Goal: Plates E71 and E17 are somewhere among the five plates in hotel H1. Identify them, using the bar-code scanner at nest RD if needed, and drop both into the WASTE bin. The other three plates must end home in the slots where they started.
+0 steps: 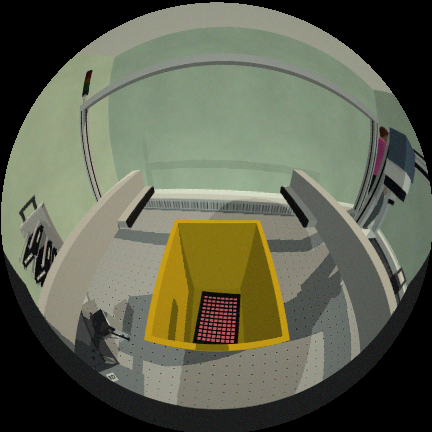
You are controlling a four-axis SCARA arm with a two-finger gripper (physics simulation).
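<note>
The yellow WASTE bin stands below and ahead of my gripper, with its open top facing up. A black plate with pink-red wells lies low inside the bin, near its front wall. No label on this plate can be read from here. My gripper is open, its two grey fingers with dark pads wide apart above the bin, with no plate between them. A dark bracket-like device, with a small white tag beside it, stands at the lower left; the tag is too small to read surely. Hotel H1 does not show.
The perforated deck surrounds the bin. A light panel with black fittings is at the far left. A grey frame spans the background. A blue and grey machine and part of a magenta-clad figure are at the right.
</note>
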